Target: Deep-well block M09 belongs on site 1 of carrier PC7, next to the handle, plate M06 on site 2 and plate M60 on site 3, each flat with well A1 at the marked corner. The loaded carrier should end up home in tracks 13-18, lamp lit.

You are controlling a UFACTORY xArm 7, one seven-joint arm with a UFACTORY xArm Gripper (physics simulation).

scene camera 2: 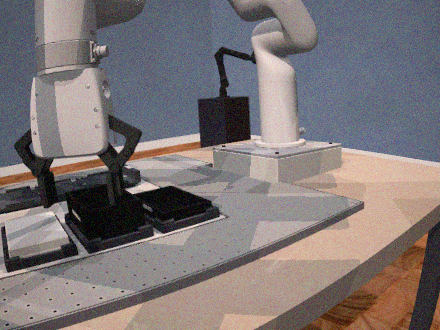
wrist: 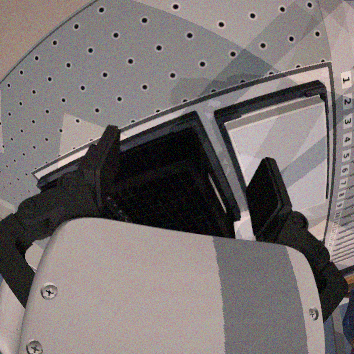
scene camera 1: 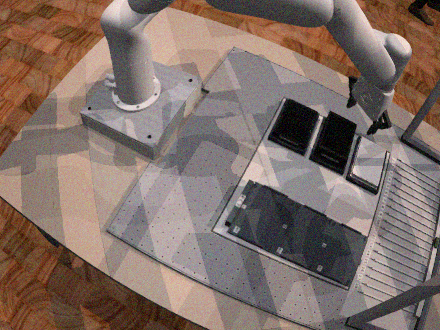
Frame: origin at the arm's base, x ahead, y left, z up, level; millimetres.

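Seen in the pictures: gripper, fingertip midpoint: (scene camera 2: 82, 204) (wrist: 189, 159) (scene camera 1: 360, 119); arm's base, link origin: (scene camera 2: 280, 144) (scene camera 1: 136, 92).
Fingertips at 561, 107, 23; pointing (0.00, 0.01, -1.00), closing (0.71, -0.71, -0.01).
Observation:
Pixels of each thing's top centre, then the offset from my fingertips to it, as dx, dy, dz.
- tall black block, top centre: (wrist: 174, 222) (scene camera 2: 99, 195) (scene camera 1: 338, 134) -55, -63, -14
- low black plate, top centre: (wrist: 92, 220) (scene camera 2: 167, 198) (scene camera 1: 296, 121) -165, -44, -42
- low white plate, top centre: (wrist: 288, 173) (scene camera 2: 32, 228) (scene camera 1: 370, 160) +52, -86, -42
- long dark carrier, top centre: (scene camera 1: 305, 232) (scene camera 2: 63, 179) -90, -326, -38
My gripper (scene camera 1: 365, 116) (scene camera 2: 81, 201) (wrist: 189, 159) is open and empty, above the plate row near the tall black block (scene camera 1: 335, 142) (scene camera 2: 100, 220) (wrist: 170, 200). In the wrist view one finger overlaps the block's left side and the other overhangs the white plate; exact height is unclear. The block sits in the middle holder. A low black plate (scene camera 1: 296, 125) (scene camera 2: 175, 200) and a low white plate (scene camera 1: 370, 157) (scene camera 2: 32, 234) (wrist: 295, 135) sit in the holders on either side. The long dark carrier (scene camera 1: 300, 230) (scene camera 2: 75, 186) lies across from them, with no plates on it. Plate labels are unreadable.
Numbered, grooved tracks (scene camera 1: 400, 220) (wrist: 347, 135) lie beside the plate area, with grey frame bars (scene camera 1: 422, 112) (scene camera 1: 395, 301) near them. The arm base (scene camera 1: 135, 120) (scene camera 2: 277, 162) stands at the opposite side. A black pedestal (scene camera 2: 224, 120) with a small arm stands in the background.

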